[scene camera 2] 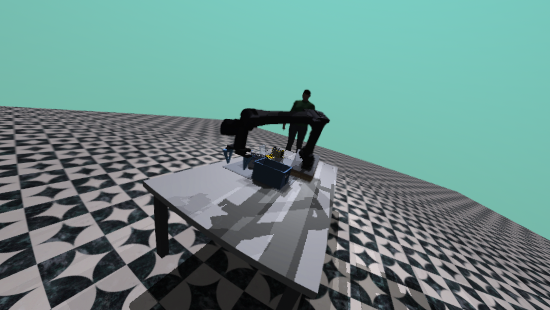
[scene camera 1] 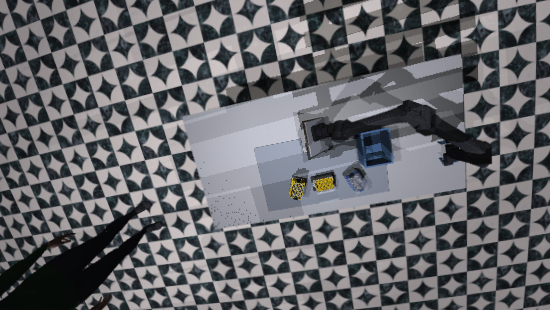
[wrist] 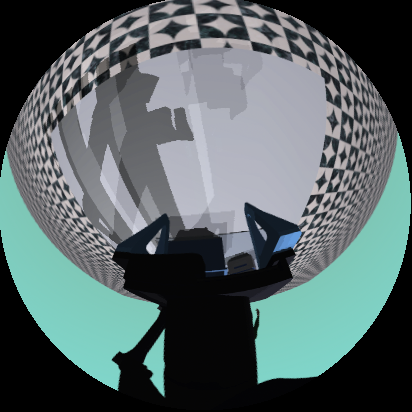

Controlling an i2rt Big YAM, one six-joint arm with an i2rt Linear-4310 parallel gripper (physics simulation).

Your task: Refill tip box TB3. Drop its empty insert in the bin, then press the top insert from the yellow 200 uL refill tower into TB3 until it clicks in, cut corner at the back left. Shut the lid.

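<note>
My gripper (scene camera 1: 442,152) (scene camera 2: 237,166) (wrist: 204,211) is open and empty, high over the table at the right end in scene camera 1, to the right of the blue bin (scene camera 1: 377,161) (scene camera 2: 267,174). A yellow-topped box (scene camera 1: 324,183) stands in the middle of a row of three. A yellow and black item (scene camera 1: 298,188) is at its left, and a grey and blue one (scene camera 1: 356,179) is at its right, turned at an angle. Labels, lids and cut corners are too small to read, so I cannot tell which is TB3 or which is the refill tower. The bin's contents cannot be made out.
The row stands on a grey-blue mat (scene camera 1: 272,160) on the white table (scene camera 1: 225,130) (scene camera 2: 192,192). My arm's base plate (scene camera 1: 312,145) is behind the row, left of the bin. The arm reaches past the bin's back side. A person (scene camera 1: 55,265) (scene camera 2: 298,131) stands off the table.
</note>
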